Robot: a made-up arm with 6 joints.
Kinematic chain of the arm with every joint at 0, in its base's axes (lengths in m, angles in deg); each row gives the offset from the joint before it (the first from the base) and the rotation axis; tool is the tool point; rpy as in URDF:
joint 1: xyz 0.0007 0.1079 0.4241 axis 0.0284 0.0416 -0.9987
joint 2: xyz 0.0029 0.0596 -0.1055 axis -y
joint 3: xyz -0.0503 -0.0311 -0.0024 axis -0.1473 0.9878 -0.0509
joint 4: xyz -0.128 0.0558 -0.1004 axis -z
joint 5: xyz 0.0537 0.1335 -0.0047 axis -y
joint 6: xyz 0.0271 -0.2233 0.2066 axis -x
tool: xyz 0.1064 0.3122 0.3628 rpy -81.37 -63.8 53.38
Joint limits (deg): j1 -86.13..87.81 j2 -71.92..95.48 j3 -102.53..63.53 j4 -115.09..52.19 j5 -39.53..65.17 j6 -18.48..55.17
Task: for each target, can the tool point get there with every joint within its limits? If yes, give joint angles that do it. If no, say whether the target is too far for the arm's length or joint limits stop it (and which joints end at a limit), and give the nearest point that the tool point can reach.
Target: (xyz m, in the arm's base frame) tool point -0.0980 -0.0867 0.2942
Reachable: no: joint limits stop it (at a limit: joint 1, joint 2, joint 4, joint 6) | nearest point -0.1544 -0.1775 0.3020 | short by 0.107 m
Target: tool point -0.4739 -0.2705 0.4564
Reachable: yes | joints -65.18 -18.19 -71.85 -15.60 19.26 7.06
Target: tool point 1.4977 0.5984 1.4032
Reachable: no: too far | nearest point 0.6173 0.3108 0.7993 | short by 1.106 m
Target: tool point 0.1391 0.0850 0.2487
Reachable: no: joint limits stop it (at a limit: joint 4, joint 6) | nearest point 0.2641 0.0598 0.1842 | short by 0.143 m
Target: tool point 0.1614 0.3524 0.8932
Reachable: yes | joints 40.34 -15.17 33.36 -12.09 46.03 -0.29
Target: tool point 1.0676 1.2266 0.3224
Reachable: no: too far | nearest point 0.5241 0.7399 0.3217 | short by 0.730 m
